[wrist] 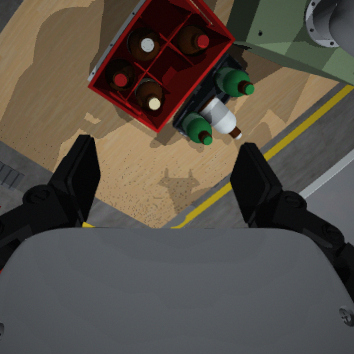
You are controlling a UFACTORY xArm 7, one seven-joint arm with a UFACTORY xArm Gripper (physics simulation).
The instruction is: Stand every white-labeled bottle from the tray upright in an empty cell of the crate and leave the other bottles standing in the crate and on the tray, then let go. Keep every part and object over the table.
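Places are measured from the arm's base along level axes (x left, y back, z up), in metres.
Pixels of known places: gripper, fingertip midpoint: (167,157).
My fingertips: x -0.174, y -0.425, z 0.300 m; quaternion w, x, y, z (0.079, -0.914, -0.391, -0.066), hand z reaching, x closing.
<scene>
Ahead of a thing's pixels: the offset from my fingertips to its middle. "*": to the spot under its first point. Level surfaces: height alone.
A red crate @(* dx +0.049, dy -0.068, dz -0.352 m) (123,113) with divided cells is at the upper left. It holds a brown bottle with a white cap @(dx -0.017, dy +0.061, dz -0.442 m) (147,45), one with a cream cap @(dx +0.085, dy -0.011, dz -0.442 m) (154,103) and two with red caps @(dx +0.054, dy +0.158, dz -0.442 m) (202,41) @(dx -0.004, dy -0.028, dz -0.442 m) (120,79). A middle cell on its right side shows empty. The dark tray (181,119) lies along its right side. A white-labeled bottle @(dx +0.301, dy +0.108, dz -0.459 m) (221,116) is on the tray between two green bottles @(dx +0.224, dy +0.196, dz -0.445 m) (233,81) @(dx +0.264, dy +0.029, dz -0.445 m) (196,124); its brown neck points lower right, and its exact tilt is unclear. My gripper (167,157) is open and empty, below the crate and tray in view.
A green block-like structure (280,52) with a round grey part (337,25) stands at the upper right, close to the crate and tray. The wooden table @(dz -0.527 m) (132,172) has its edges at the lower left and lower right, with grey floor and a yellow line (310,115) beyond.
</scene>
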